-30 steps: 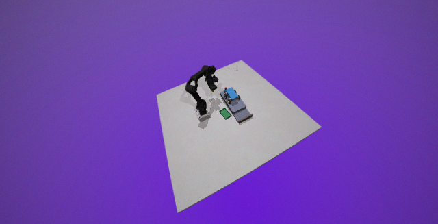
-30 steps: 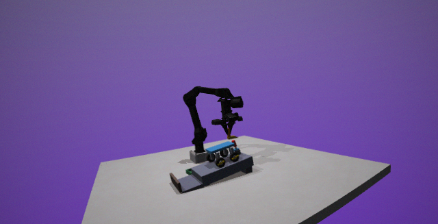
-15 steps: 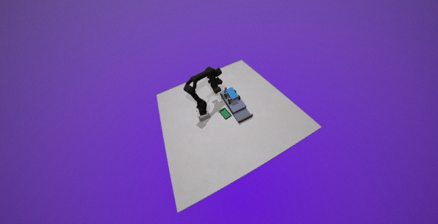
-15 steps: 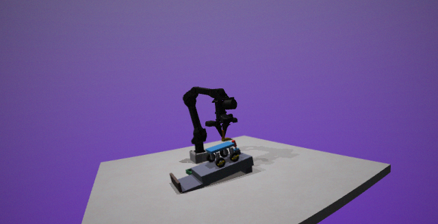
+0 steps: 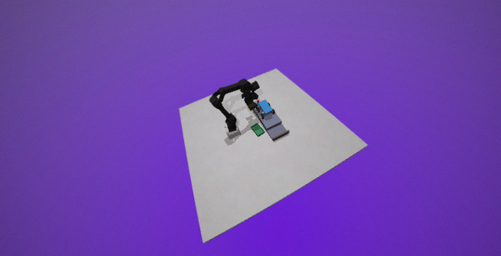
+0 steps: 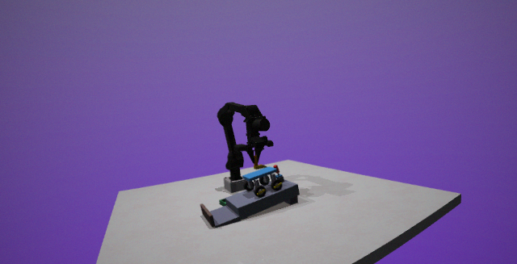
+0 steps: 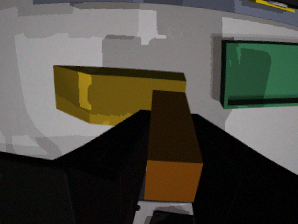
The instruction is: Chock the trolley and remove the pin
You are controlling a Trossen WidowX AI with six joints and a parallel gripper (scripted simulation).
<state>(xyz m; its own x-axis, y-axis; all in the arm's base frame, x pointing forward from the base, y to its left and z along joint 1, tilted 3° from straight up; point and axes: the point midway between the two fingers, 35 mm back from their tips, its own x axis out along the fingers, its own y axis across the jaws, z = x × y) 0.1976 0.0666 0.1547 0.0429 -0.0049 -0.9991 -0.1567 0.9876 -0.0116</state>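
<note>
My gripper tip is now 90 mm short of the red-headed stop pin, 80 mm to the right of it and 40 mm above it. Also, from my gripper tip: blue trolley 120 mm ahead, 10 mm to the right, 60 mm below; then yellow chock 20 mm to the left, 10 mm below; then brown lip 170 mm ahead, 270 mm to the right, 140 mm below.
</note>
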